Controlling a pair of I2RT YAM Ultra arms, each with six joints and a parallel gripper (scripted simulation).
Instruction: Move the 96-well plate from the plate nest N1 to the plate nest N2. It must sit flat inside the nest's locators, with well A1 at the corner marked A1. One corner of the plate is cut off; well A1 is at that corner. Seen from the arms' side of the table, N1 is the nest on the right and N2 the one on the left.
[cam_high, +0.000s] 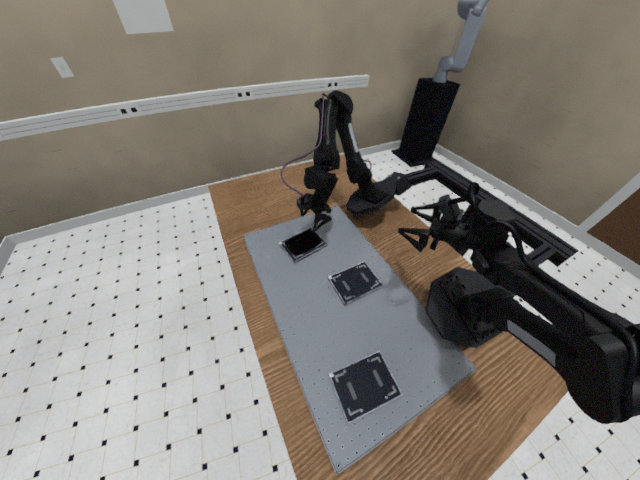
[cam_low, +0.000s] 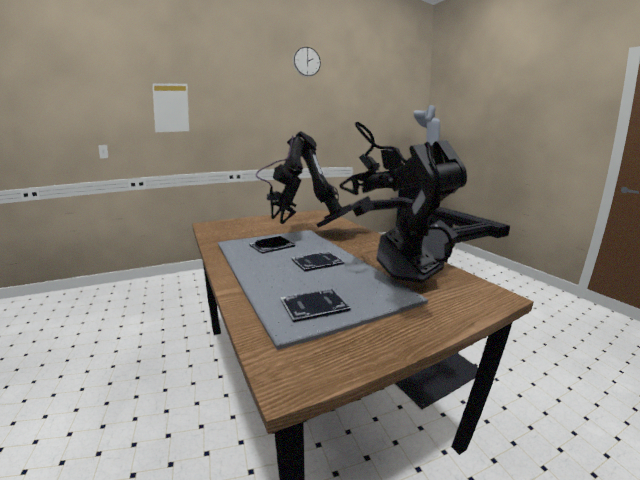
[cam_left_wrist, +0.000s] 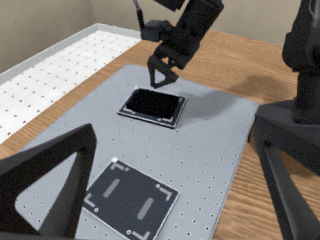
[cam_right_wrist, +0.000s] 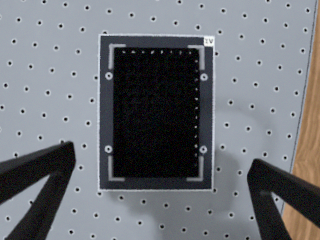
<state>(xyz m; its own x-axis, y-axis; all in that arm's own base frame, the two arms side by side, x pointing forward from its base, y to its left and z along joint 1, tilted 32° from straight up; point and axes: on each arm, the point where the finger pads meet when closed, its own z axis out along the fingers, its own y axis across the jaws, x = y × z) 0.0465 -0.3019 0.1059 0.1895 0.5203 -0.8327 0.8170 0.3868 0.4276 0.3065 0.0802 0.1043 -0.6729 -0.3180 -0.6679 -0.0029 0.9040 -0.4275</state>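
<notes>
Now: right hand 100 mm above the black 96-well plate, 30 mm short of it and 10 mm to the right of it.
</notes>
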